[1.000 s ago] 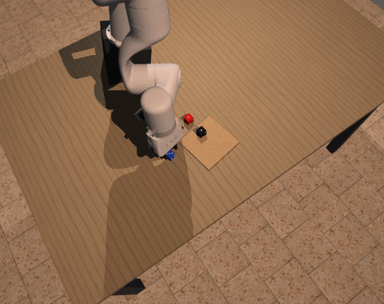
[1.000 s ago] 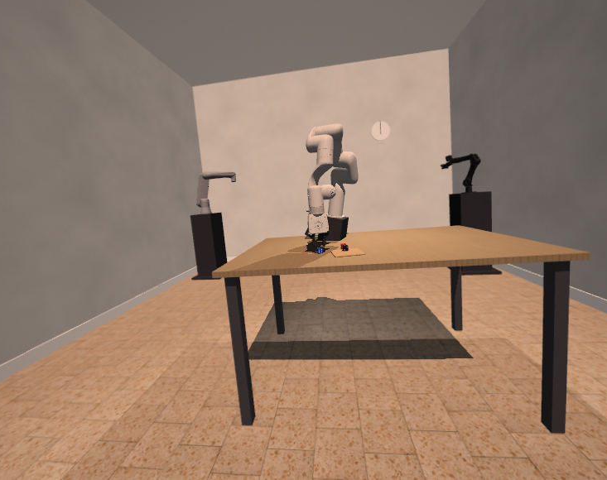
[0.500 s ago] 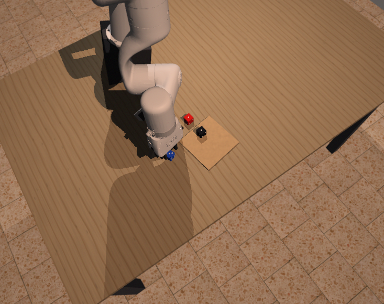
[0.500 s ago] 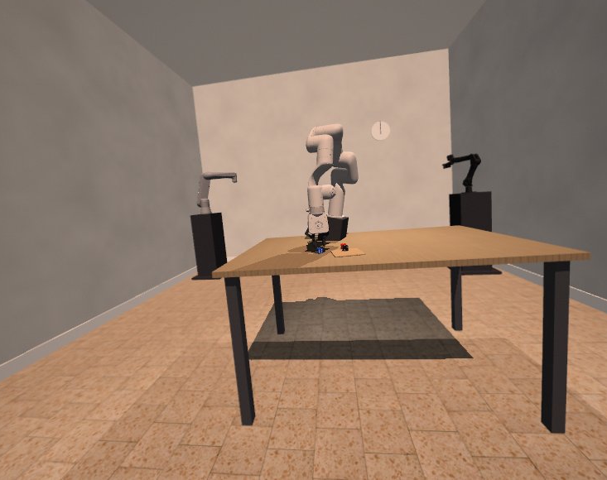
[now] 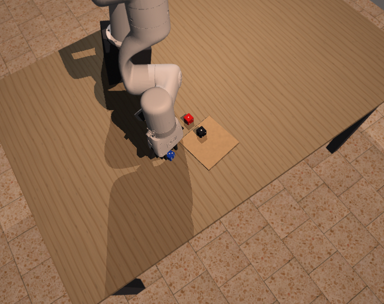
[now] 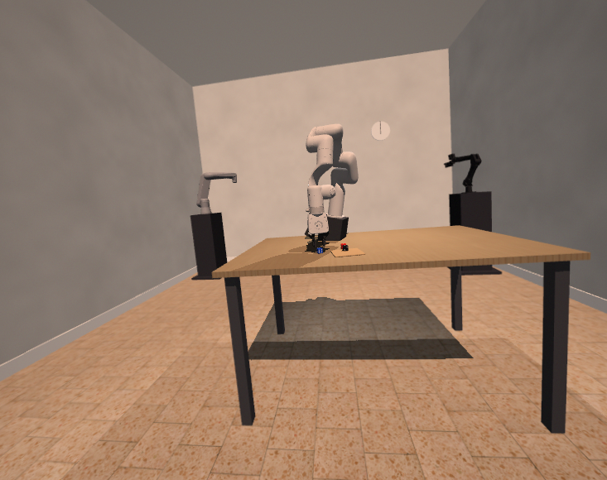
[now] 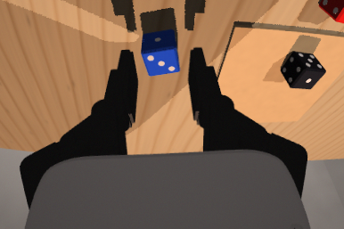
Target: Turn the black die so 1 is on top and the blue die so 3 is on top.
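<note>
Right now the blue die is 4 cm below my hand. Also, from my hand: tan mat 2 cm ahead, 13 cm to the left, 5 cm below; then red die 8 cm behind, 12 cm to the left, 4 cm below; then black die 1 cm behind, 13 cm to the left, 3 cm below.
</note>
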